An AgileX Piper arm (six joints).
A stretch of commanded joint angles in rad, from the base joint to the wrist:
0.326, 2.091, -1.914, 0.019, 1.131, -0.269
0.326, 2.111, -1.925, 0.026, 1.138, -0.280
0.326, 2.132, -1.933, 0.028, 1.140, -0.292
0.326, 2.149, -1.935, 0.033, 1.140, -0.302
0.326, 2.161, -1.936, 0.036, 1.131, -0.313
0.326, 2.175, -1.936, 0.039, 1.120, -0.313
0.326, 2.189, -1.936, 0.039, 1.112, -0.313
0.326, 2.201, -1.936, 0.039, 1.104, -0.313
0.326, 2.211, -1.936, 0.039, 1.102, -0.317
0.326, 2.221, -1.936, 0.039, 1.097, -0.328
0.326, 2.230, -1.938, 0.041, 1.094, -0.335
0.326, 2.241, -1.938, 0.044, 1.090, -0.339
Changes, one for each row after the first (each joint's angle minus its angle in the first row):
0.000, 0.020, -0.011, 0.007, 0.007, -0.011
0.000, 0.041, -0.019, 0.009, 0.009, -0.023
0.000, 0.058, -0.021, 0.014, 0.009, -0.033
0.000, 0.070, -0.022, 0.017, 0.000, -0.044
0.000, 0.084, -0.022, 0.020, -0.011, -0.044
0.000, 0.098, -0.022, 0.020, -0.019, -0.044
0.000, 0.110, -0.022, 0.020, -0.027, -0.044
0.000, 0.120, -0.022, 0.020, -0.029, -0.048
0.000, 0.130, -0.022, 0.020, -0.034, -0.059
0.000, 0.139, -0.024, 0.022, -0.037, -0.066
0.000, 0.150, -0.024, 0.025, -0.041, -0.070

